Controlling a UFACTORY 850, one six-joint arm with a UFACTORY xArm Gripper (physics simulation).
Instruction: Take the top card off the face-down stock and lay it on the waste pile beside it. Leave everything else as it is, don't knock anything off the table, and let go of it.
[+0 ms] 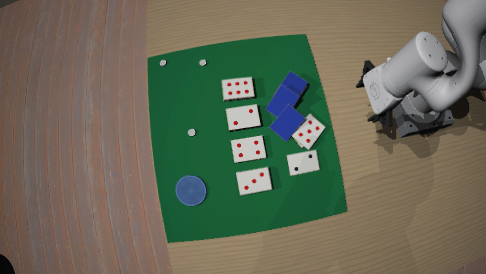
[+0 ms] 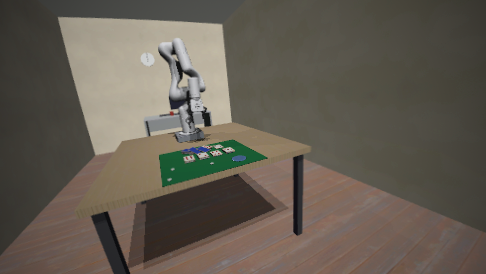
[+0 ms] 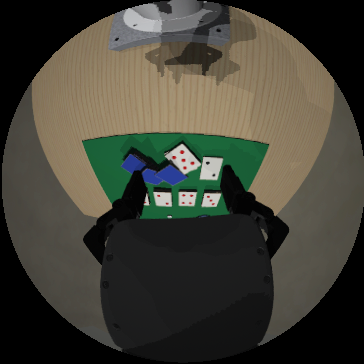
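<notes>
Several face-down blue cards lie fanned out on the green mat [image 1: 210, 210]. The far one [image 1: 296, 82] [image 3: 133, 164] shows black stacked edges, a middle one [image 1: 282, 100] [image 3: 150, 176] lies partly over it, and the near one [image 1: 288, 122] [image 3: 171, 174] reaches the waste pile [image 1: 309, 131] [image 3: 183, 156]. The pile shows a five-pip red card, turned askew, with another card's edge beneath. I cannot tell whether the near blue card rests on it. My gripper [image 1: 365, 102] [image 2: 198, 115] [image 3: 182, 177] is open and empty, off the mat beside the robot base, above the table.
A card with two black pips [image 1: 303, 163] [image 3: 211, 168] lies beside the waste pile. Four face-up red-pip piles stand in a row, including the six [image 1: 238, 88] and the three [image 1: 254, 180]. A blue disc [image 1: 191, 190] and small white pieces, one [image 1: 192, 132] near mid-mat, lie beyond.
</notes>
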